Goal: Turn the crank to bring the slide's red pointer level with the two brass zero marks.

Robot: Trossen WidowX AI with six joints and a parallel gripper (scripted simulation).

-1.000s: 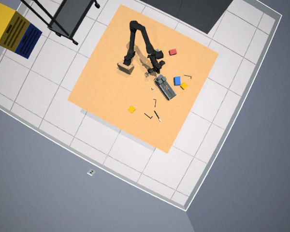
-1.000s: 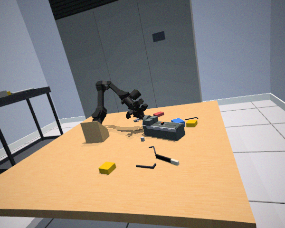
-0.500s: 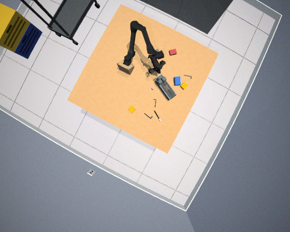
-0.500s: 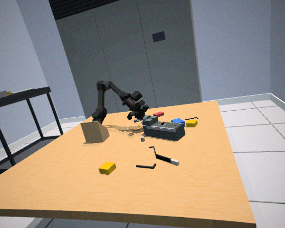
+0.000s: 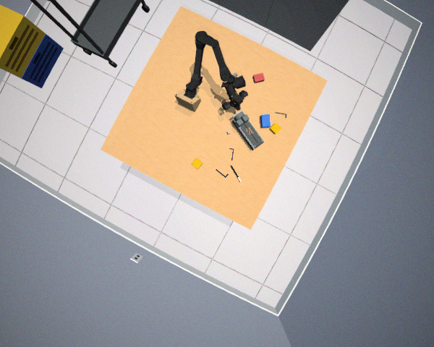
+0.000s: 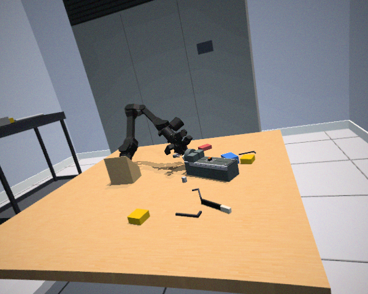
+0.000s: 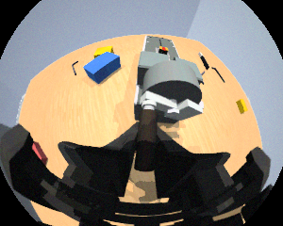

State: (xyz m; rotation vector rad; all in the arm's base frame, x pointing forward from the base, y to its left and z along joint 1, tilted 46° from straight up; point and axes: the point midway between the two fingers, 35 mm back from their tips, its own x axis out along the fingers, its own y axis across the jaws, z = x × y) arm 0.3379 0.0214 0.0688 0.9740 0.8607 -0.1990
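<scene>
My gripper tip is now 20 mm below the dark crank handle, 20 mm past it and 10 mm to the right of it. From my gripper tip the other things lie so: small grey cube 160 mm to the right, 60 mm below, 10 mm behind; blue block 210 mm ahead, 60 mm below, 30 mm to the left; red pointer 130 mm ahead, 110 mm to the right, 10 mm above.
</scene>
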